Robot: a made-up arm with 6 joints.
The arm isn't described. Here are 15 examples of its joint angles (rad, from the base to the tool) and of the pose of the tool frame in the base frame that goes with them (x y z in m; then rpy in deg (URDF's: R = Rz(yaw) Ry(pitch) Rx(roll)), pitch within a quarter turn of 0, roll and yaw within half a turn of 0).
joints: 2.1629 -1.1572 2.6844 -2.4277 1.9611 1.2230
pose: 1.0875 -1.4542 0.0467 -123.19 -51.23 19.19
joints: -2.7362 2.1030 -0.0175 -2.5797 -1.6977 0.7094
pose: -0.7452 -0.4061 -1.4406 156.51 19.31 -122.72
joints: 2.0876 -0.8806 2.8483 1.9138 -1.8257 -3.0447
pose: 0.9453 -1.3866 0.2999 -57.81 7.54 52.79
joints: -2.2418 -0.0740 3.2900 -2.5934 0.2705 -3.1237
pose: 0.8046 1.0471 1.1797 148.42 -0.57 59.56
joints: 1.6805 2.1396 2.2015 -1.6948 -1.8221 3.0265
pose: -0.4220 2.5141 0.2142 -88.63 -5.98 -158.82
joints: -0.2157 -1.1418 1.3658 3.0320 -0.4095 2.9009
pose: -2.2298 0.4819 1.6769 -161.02 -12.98 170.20
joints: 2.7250 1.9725 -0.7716 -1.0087 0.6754 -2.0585
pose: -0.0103 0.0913 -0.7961 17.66 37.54 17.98
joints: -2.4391 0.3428 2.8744 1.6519 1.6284 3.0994
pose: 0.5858 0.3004 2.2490 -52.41 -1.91 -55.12
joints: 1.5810 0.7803 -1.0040 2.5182 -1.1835 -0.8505
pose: 0.0699 1.0953 -0.1059 -139.65 31.90 51.04
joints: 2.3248 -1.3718 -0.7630 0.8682 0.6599 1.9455
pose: -0.1139 0.0188 1.8598 164.75 -50.97 -178.82
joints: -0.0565 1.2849 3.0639 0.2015 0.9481 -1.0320
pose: 0.7066 -0.0155 2.2199 -123.47 -23.96 166.51
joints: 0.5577 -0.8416 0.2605 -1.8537 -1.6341 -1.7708
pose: -0.3452 -0.0459 2.6695 127.23 -3.98 138.08
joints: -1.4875 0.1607 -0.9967 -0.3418 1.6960 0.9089
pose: 0.0582 -1.2967 0.6107 -43.19 -29.33 -107.65
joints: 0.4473 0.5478 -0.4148 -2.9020 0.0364 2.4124
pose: 1.7152 0.8214 0.4230 27.29 57.18 24.72
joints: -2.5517 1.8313 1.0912 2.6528 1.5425 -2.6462
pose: -2.0086 -1.4293 -0.6431 123.74 42.13 -5.46
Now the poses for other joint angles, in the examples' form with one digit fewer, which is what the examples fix.
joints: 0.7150 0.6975 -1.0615 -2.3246 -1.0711 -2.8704
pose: 0.717 0.750 -0.048 -5.9 35.7 92.9
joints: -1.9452 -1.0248 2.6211 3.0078 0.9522 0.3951
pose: 0.762 1.895 0.330 -15.2 -25.3 61.6
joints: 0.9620 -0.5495 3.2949 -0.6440 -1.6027 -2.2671
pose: -0.868 -1.087 0.563 -13.9 -39.1 -175.5
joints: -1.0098 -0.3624 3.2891 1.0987 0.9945 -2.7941
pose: -0.621 1.199 0.669 -123.9 36.8 53.3
